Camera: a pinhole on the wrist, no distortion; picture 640 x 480 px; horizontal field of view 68.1 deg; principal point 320.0 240.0 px. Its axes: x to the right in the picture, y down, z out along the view. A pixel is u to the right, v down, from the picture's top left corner.
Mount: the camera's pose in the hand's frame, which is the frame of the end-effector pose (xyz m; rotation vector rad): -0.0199 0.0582 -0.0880 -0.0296 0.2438 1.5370
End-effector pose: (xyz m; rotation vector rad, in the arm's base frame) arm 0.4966 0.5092 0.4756 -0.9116 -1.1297 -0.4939
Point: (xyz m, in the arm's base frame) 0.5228 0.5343 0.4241
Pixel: 197.3 392.5
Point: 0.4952 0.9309 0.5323
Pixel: 397.5 192.8
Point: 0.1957 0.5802 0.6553
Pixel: outside the picture
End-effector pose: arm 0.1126 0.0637 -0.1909 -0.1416 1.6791 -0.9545
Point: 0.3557 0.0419 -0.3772
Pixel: 435.7 184.0
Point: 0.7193 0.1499 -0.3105
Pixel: 479.4 429.9
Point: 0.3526 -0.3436 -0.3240
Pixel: 99.4 56.3
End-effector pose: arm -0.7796 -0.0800 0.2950 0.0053 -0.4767 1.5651
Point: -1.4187 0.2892 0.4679
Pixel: outside the picture
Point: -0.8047 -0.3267 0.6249
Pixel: 71.9 435.8
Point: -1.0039 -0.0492 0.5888
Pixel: 319.8 140.2
